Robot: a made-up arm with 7 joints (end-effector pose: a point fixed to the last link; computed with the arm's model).
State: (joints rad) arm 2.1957 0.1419 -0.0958 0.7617 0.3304 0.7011 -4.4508
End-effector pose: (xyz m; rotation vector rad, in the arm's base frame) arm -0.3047 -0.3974 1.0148 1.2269 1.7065 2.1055
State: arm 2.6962 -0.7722 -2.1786 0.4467 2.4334 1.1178 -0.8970
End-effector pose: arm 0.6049 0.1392 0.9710 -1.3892 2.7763 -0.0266
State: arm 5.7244 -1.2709 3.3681 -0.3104 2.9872 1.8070 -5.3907
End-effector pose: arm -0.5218 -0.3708 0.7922 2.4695 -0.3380 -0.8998
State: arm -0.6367 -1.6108 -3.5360 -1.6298 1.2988 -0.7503 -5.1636
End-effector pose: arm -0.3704 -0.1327 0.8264 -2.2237 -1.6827 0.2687
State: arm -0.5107 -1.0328 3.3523 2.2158 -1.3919 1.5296 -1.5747
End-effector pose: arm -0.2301 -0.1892 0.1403 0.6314 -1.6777 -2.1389
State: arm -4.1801 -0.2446 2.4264 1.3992 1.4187 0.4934 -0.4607
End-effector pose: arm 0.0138 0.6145 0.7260 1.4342 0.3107 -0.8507
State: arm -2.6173 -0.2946 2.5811 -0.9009 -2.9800 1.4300 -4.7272
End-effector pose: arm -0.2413 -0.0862 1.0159 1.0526 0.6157 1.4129
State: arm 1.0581 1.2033 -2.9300 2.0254 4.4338 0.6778 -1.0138
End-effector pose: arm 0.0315 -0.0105 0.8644 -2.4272 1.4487 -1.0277
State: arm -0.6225 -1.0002 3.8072 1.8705 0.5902 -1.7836 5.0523
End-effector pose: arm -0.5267 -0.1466 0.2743 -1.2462 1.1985 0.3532
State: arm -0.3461 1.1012 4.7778 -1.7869 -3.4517 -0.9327 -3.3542
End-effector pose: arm 0.4818 -0.3639 0.5789 -1.4556 -1.5741 0.0518
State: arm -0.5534 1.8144 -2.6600 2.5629 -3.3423 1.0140 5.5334
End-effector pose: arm 0.0233 0.2163 0.6212 1.8379 1.6967 -0.4469
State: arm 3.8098 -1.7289 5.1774 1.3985 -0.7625 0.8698 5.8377
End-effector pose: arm 0.0755 -0.6305 0.4619 0.0376 1.5405 0.7333
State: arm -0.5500 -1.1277 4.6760 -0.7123 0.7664 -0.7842 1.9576
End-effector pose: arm -0.3831 -0.6905 0.6455 -1.2259 -0.1688 -0.0018
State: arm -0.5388 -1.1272 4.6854 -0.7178 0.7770 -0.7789 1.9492
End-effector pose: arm -0.3906 -0.6874 0.6419 -1.2196 -0.1497 -0.0140
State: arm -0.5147 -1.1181 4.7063 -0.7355 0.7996 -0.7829 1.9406
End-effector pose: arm -0.4016 -0.6792 0.6371 -1.1931 -0.1039 -0.0181
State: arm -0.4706 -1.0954 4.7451 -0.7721 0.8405 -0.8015 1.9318
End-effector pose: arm -0.4183 -0.6626 0.6296 -1.1321 -0.0184 -0.0125
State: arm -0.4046 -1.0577 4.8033 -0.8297 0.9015 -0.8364 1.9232
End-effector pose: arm -0.4423 -0.6351 0.6181 -1.0261 0.1067 -0.0025
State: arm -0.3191 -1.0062 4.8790 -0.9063 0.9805 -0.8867 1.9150
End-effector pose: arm -0.4741 -0.5941 0.6014 -0.8686 0.2592 0.0017
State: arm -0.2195 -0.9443 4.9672 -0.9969 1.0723 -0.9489 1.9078
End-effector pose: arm -0.5120 -0.5380 0.5807 -0.6623 0.4185 -0.0096
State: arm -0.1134 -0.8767 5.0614 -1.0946 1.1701 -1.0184 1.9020
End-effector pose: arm -0.5508 -0.4671 0.5592 -0.4196 0.5626 -0.0400
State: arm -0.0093 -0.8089 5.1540 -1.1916 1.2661 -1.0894 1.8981
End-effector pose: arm -0.5836 -0.3866 0.5409 -0.1630 0.6748 -0.0854
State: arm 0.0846 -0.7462 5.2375 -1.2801 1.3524 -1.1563 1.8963
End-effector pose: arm -0.6051 -0.3057 0.5281 0.0810 0.7483 -0.1370
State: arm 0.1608 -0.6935 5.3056 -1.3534 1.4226 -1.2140 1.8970
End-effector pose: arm -0.6147 -0.2356 0.5211 0.2880 0.7873 -0.1836
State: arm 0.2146 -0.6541 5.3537 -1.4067 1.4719 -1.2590 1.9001
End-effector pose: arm -0.6159 -0.1845 0.5185 0.4405 0.8020 -0.2180
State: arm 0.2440 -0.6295 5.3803 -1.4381 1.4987 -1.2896 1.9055
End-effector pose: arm -0.6134 -0.1561 0.5186 0.5319 0.8039 -0.2361
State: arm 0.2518 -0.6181 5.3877 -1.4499 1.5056 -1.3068 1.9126
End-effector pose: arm -0.6104 -0.1480 0.5202 0.5679 0.8011 -0.2384
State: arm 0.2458 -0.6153 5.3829 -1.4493 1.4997 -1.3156 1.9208
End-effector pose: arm -0.6075 -0.1530 0.5223 0.5687 0.7965 -0.2303
